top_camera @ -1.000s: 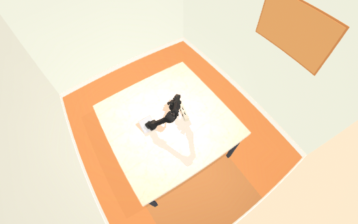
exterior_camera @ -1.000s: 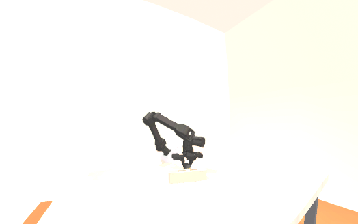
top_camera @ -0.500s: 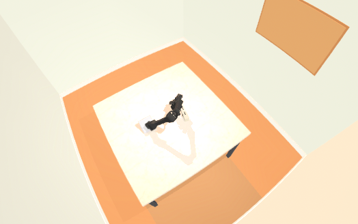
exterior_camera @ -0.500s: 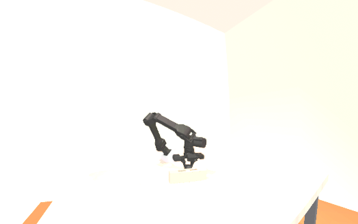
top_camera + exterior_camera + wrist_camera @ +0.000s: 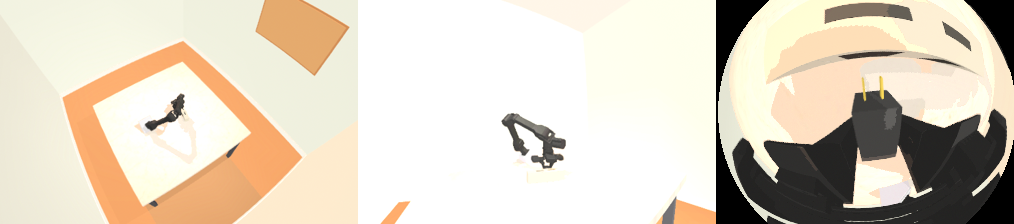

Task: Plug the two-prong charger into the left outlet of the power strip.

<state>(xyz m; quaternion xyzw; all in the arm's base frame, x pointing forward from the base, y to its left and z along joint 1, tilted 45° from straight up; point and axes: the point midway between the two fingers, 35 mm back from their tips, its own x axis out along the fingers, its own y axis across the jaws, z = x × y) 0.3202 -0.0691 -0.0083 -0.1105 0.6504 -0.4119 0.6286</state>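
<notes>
Now: gripper tip 1 cm to the left of the two-prong charger, 1 cm below it and 1 cm short of it.
</notes>
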